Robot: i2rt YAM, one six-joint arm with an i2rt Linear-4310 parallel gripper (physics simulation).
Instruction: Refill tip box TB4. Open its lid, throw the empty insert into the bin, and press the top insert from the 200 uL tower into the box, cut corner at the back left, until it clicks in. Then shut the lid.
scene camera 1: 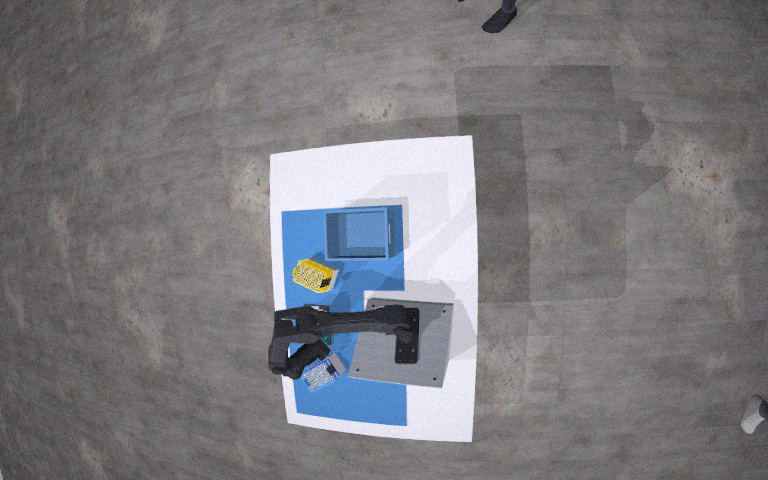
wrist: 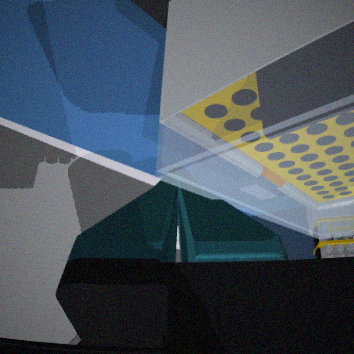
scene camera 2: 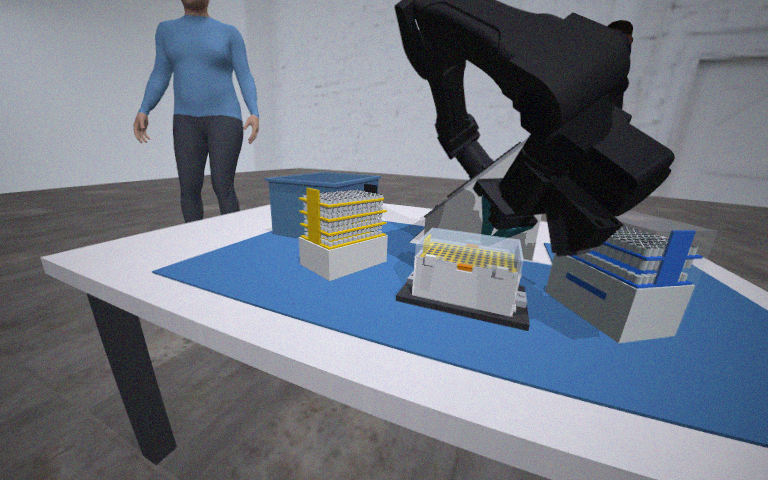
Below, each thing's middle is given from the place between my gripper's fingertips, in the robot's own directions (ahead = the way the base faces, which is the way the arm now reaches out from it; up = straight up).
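There is the lid [scene camera 2: 485,251], and my gripper is 80 mm short of it, 20 mm to the left of it and 20 mm below it. As for the blue bin [scene camera 1: 367,234], that one is 130 mm behind my hand, 350 mm to the right of it and 10 mm above it.
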